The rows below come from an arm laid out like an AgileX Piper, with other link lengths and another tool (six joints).
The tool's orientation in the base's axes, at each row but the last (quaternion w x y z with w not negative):
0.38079, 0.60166, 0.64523, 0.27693
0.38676, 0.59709, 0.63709, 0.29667
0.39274, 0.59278, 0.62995, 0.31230
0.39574, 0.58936, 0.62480, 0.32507
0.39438, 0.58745, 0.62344, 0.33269
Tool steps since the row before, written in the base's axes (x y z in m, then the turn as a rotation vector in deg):
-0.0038, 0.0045, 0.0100, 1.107, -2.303, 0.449
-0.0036, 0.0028, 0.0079, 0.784, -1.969, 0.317
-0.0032, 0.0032, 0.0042, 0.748, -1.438, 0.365
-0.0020, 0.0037, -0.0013, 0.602, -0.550, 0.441
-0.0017, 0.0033, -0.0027, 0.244, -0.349, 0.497
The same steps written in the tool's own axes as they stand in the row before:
0.0028, 0.0066, -0.0092, -2.329, 0.710, 0.895
0.0016, 0.0050, -0.0074, -1.984, 0.464, 0.663
0.0026, 0.0023, -0.0051, -1.464, 0.542, 0.570
0.0038, -0.0017, -0.0014, -0.591, 0.622, 0.352
0.0036, -0.0029, -0.0004, -0.397, 0.520, 0.000

